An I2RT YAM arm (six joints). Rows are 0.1 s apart.
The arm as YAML. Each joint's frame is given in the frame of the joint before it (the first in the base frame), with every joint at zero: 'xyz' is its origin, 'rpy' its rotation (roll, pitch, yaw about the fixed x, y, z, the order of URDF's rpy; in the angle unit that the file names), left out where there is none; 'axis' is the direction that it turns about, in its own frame. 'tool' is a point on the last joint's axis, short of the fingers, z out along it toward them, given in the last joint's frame.
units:
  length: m
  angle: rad
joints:
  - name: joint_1
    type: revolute
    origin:
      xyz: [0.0, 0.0, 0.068]
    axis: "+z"
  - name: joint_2
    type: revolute
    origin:
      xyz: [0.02, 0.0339, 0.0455]
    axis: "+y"
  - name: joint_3
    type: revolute
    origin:
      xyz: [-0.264, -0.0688, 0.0]
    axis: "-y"
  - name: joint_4
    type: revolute
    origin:
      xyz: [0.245, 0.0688, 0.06]
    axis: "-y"
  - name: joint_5
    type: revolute
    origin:
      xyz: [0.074, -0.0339, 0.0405]
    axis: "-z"
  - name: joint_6
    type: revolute
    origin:
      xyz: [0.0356, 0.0, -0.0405]
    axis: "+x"
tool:
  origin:
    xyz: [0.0, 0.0, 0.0]
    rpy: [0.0, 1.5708, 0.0]
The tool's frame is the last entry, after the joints.
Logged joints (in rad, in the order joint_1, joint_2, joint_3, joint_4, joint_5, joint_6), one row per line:
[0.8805 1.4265 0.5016 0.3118 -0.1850 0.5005]
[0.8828 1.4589 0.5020 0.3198 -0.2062 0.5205]
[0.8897 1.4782 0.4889 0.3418 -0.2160 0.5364]
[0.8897 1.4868 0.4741 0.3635 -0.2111 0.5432]
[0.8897 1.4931 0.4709 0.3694 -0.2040 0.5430]
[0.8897 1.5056 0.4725 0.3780 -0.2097 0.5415]
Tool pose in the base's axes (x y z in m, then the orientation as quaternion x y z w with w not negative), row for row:
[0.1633 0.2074 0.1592 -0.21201 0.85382 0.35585 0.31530]
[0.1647 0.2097 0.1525 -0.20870 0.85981 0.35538 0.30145]
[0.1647 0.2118 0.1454 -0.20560 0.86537 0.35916 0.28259]
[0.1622 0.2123 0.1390 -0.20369 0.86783 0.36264 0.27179]
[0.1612 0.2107 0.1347 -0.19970 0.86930 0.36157 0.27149]
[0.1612 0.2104 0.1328 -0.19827 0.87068 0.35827 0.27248]
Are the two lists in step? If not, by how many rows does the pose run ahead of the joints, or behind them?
The pose runs 1 row behind the joints: the pose in row i belongs to the joints in row i - 1.
